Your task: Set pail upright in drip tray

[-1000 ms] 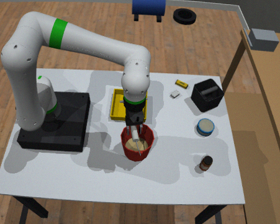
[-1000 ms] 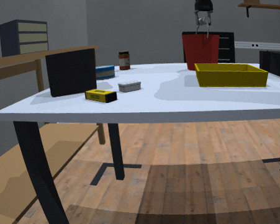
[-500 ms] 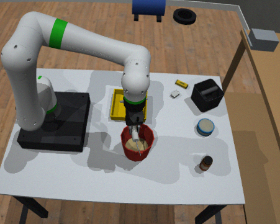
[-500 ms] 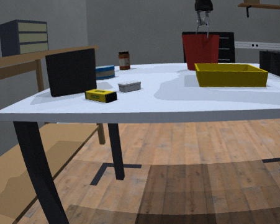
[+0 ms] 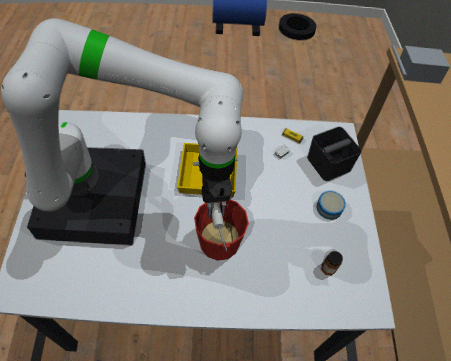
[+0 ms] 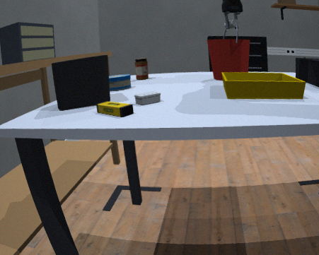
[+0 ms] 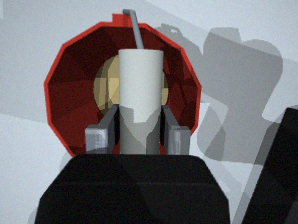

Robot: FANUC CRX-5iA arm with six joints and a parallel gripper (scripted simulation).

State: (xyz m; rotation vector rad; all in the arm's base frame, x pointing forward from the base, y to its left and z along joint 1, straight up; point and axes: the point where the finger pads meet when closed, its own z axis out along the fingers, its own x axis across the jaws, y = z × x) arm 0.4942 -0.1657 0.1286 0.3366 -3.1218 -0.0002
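The red pail lies 10 mm ahead of my hand and 90 mm below it. Also, from my hand: jar 390 mm ahead, 70 mm to the right, 180 mm below; then wire handle 10 mm ahead, 30 mm below; then yellow drip tray 40 mm behind, 290 mm to the left, 210 mm below.
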